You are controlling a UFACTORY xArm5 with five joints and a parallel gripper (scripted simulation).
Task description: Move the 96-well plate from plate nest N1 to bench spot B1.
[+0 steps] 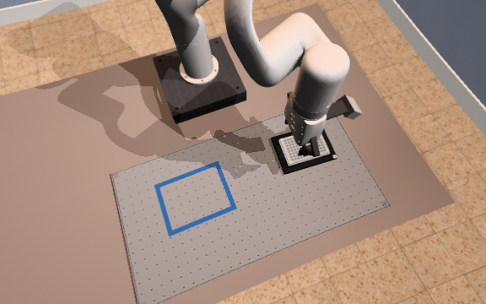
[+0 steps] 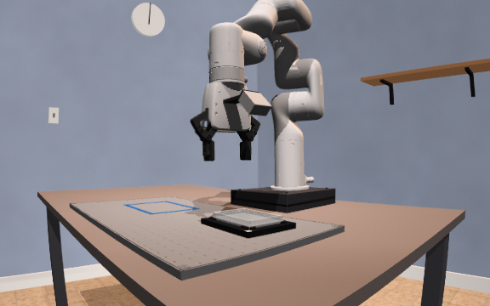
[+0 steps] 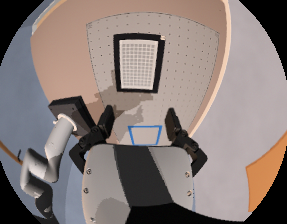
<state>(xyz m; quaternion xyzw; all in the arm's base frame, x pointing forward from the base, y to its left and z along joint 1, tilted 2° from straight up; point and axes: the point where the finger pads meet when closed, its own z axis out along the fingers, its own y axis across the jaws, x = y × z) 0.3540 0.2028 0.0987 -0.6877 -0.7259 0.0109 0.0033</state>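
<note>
My hand is 1 cm past the 96-well plate, 5 cm to the right of it and 13 cm above it. Also, from my hand: black plate nest (1 cm behind, 5 cm to the left, 14 cm below).
</note>
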